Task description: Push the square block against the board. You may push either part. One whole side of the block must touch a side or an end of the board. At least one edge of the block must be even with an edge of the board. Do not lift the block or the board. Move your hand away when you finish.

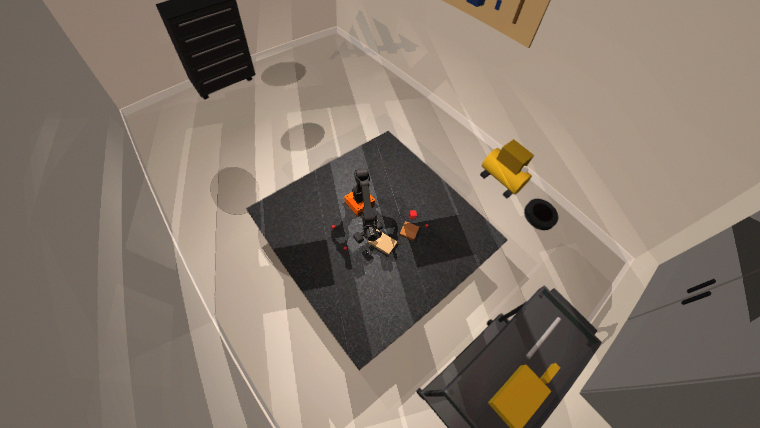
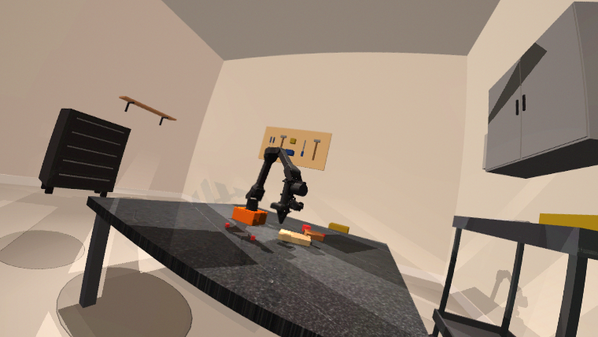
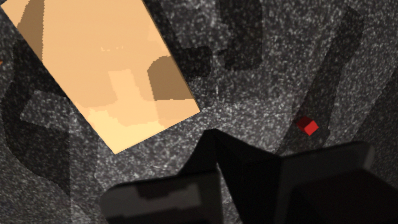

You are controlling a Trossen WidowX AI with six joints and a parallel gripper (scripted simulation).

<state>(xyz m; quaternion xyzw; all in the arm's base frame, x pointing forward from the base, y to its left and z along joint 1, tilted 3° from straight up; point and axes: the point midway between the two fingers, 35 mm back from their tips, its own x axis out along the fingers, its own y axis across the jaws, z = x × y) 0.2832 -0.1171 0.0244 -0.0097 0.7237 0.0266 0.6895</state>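
The tan board is 50 mm ahead of my gripper tip, 80 mm to the left of it and 60 mm below it. From my gripper tip the other things lie so: red cube: 380 mm to the left, 60 mm below; square block: 80 mm ahead, 280 mm to the left, 60 mm below.
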